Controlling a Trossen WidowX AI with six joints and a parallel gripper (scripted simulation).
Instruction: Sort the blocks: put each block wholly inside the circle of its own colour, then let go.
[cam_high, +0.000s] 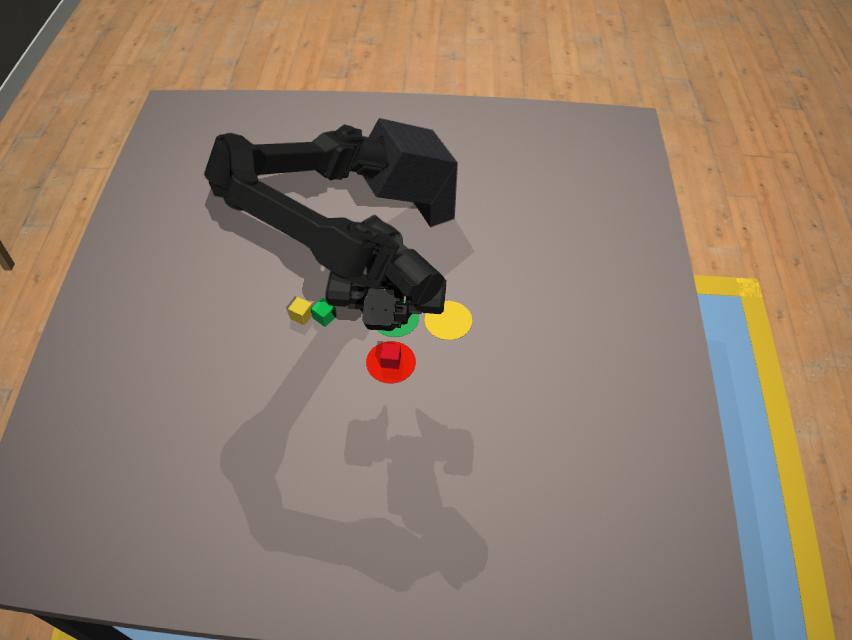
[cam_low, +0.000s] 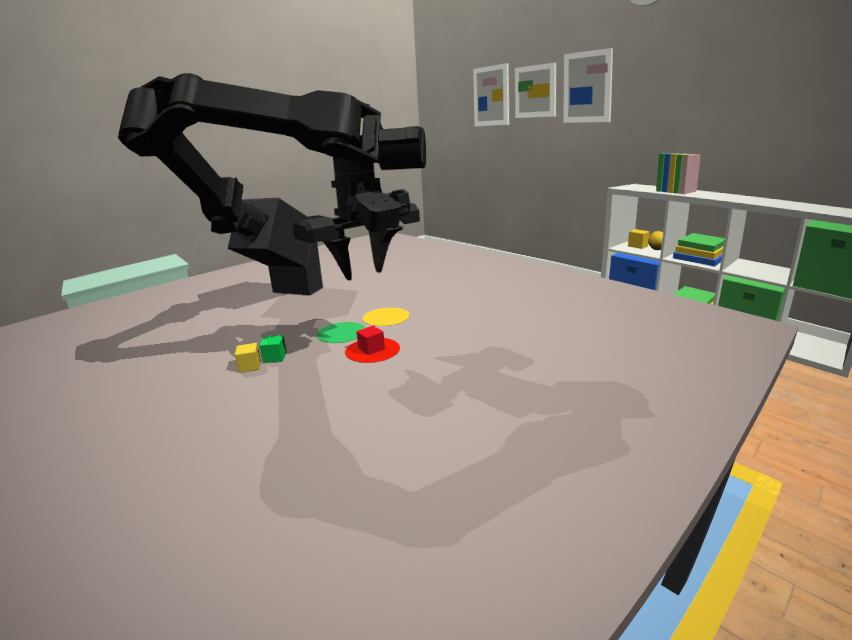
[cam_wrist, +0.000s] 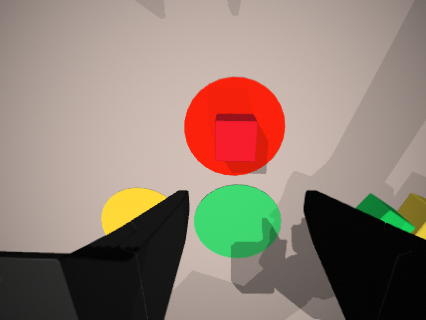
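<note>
My gripper is now 15 cm to the left of the yellow block, 14 cm above it and 13 cm past it. Also, from my hand: red circle 16 cm below; then red block 14 cm below; then green circle 16 cm below, 10 cm behind, 3 cm to the left.
</note>
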